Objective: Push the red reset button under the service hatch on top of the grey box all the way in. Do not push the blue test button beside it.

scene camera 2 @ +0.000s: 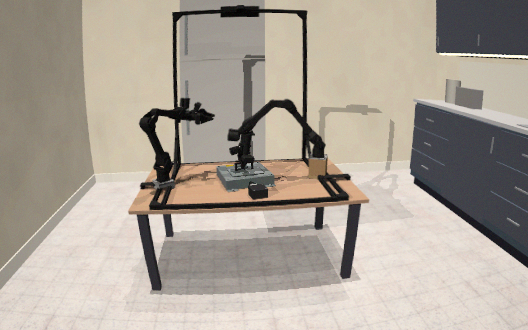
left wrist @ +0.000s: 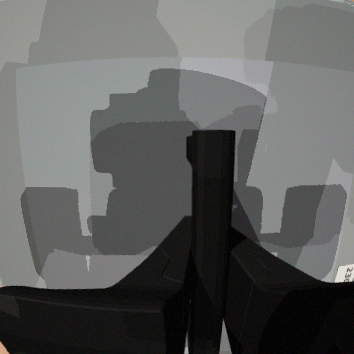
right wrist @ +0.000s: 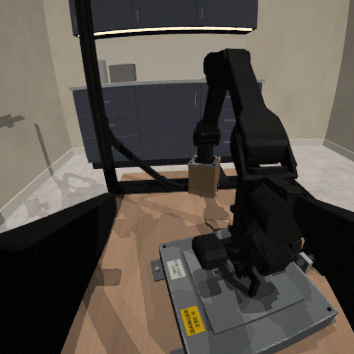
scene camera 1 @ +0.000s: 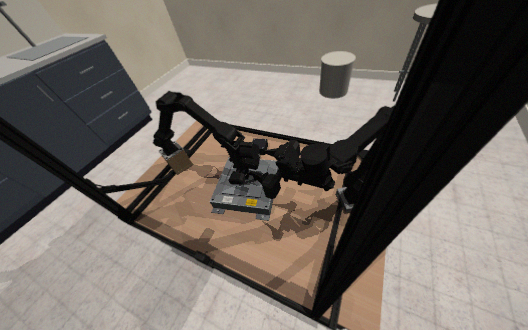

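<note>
The grey box sits on the table. Its service hatch is a pale grey panel lying flat on its top, with a raised black bar handle. My left gripper points down over the hatch, its fingers shut on either side of the handle. My right gripper is open and empty, held up to the side, above table height. The red reset button and the blue test button do not show in any view.
A small black block is beside the grey box. A brown block is at the left arm's base. A black frame borders the table and rises above it.
</note>
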